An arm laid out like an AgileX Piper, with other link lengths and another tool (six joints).
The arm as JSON. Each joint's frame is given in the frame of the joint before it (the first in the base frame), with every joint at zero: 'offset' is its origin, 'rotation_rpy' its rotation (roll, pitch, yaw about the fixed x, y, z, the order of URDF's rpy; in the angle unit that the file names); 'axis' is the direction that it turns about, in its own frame. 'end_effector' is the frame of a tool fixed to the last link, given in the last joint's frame.
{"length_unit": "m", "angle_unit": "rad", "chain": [
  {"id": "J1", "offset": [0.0, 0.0, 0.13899], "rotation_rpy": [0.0, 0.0, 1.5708], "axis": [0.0, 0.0, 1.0]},
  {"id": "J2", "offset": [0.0, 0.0, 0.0], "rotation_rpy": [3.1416, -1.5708, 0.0], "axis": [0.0, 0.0, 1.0]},
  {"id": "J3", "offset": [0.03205, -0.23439, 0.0], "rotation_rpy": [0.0, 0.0, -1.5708], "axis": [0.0, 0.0, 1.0]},
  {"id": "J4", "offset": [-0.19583, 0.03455, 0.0], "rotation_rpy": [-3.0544, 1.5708, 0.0], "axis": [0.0, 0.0, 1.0]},
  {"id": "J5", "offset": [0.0, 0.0, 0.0], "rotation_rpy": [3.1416, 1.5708, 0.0], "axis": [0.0, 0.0, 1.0]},
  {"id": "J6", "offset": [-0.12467, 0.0, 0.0], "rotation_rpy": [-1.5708, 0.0, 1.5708], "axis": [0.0, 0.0, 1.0]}
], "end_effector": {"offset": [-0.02, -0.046, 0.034], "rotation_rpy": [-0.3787, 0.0, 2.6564]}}
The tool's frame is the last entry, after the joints.
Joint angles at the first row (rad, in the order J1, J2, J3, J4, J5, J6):
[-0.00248 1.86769 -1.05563 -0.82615 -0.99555 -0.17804]
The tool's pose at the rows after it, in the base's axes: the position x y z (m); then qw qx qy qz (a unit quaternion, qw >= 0):
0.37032 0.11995 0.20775 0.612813 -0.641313 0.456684 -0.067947
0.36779 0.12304 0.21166 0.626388 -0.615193 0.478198 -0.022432
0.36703 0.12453 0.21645 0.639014 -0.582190 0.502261 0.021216
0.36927 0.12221 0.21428 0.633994 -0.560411 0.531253 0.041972
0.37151 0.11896 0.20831 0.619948 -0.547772 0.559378 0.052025
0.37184 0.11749 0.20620 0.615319 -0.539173 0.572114 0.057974
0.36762 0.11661 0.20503 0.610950 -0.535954 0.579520 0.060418
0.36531 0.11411 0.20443 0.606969 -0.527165 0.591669 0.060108
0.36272 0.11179 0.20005 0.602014 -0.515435 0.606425 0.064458
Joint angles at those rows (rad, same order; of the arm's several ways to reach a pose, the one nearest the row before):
[-0.00246 1.86769 -1.05563 -0.80513 -1.01496 -0.01845]
[-0.00250 1.86768 -1.05562 -0.79873 -1.01498 0.09470]
[-0.00249 1.86771 -1.05564 -0.77868 -1.00894 0.20493]
[-0.00249 1.86771 -1.05565 -0.76223 -0.96468 0.26616]
[-0.00249 1.86769 -1.05561 -0.75785 -0.90692 0.30413]
[-0.00250 1.86563 -1.05103 -0.75084 -0.88495 0.32259]
[-0.00249 1.84779 -1.02634 -0.74712 -0.87381 0.32663]
[-0.00249 1.82957 -1.00490 -0.72909 -0.85180 0.32799]
[-0.00246 1.82099 -0.97673 -0.70399 -0.83823 0.32795]

